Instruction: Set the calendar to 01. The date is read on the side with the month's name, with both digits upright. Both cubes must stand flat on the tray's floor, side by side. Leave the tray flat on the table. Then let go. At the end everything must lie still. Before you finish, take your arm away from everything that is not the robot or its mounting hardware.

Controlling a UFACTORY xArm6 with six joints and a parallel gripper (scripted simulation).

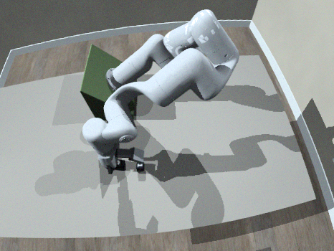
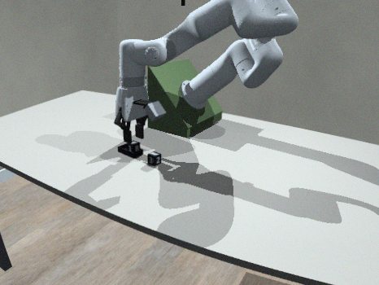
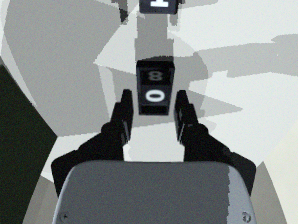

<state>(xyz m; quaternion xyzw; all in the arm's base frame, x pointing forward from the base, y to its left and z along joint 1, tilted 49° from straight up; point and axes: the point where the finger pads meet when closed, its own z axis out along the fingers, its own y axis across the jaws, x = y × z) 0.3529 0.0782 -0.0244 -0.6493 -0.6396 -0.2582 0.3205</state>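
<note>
The black cube is 40 mm below my hand. From my hand the other things lie so: black tray (60 mm below, 20 mm to the right).
</note>
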